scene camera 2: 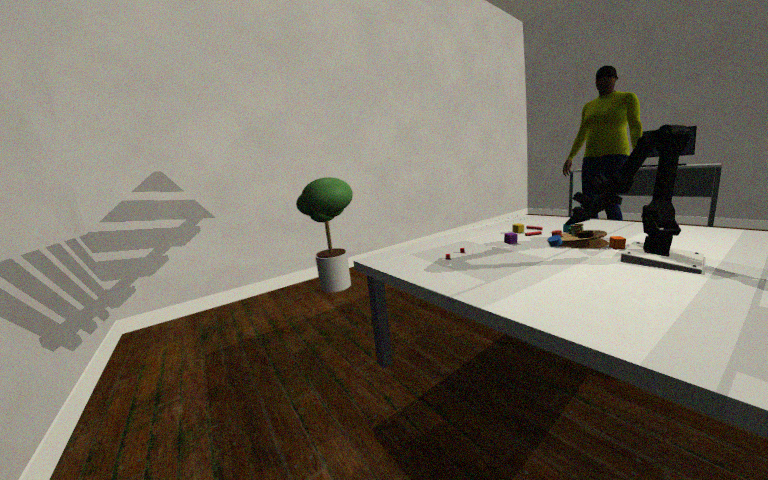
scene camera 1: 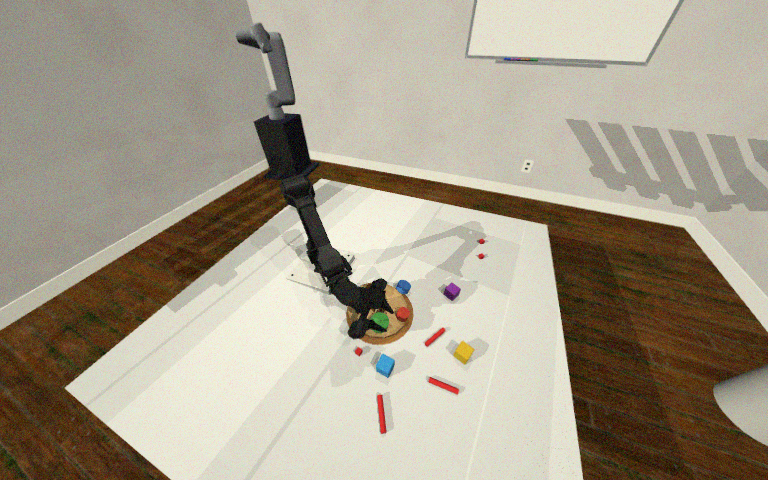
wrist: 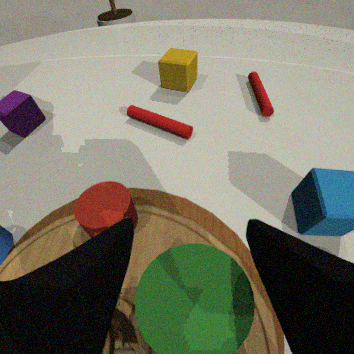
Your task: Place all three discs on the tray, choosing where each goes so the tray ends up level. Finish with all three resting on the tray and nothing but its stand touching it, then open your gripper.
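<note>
The round wooden tray (scene camera 1: 403,332) (scene camera 2: 594,243) (wrist: 172,201) is under my gripper; I cannot tell if it is level. The red disc (scene camera 1: 402,313) (scene camera 2: 556,233) (wrist: 105,206) sits near its rim. The green disc (scene camera 1: 379,321) (wrist: 195,300) is over the tray surface, between and below my fingers, and appears to lie on the tray; its underside is hidden. The blue disc (scene camera 1: 403,286) (scene camera 2: 555,241) (wrist: 4,244) is on the table beside the tray's edge, partly cut off in the wrist view. My gripper (scene camera 1: 387,319) (wrist: 190,226) is open, low over the tray, its fingers either side of the green disc.
A light blue cube (scene camera 1: 385,365) (wrist: 327,200) and a small red cube (scene camera 1: 358,351) lie near the tray. A purple cube (scene camera 1: 451,291) (wrist: 21,114), a yellow cube (scene camera 1: 463,352) (wrist: 177,70) and red rods (scene camera 1: 434,336) (wrist: 160,121) lie farther out. An orange cube (scene camera 2: 617,242) is near the arm's base.
</note>
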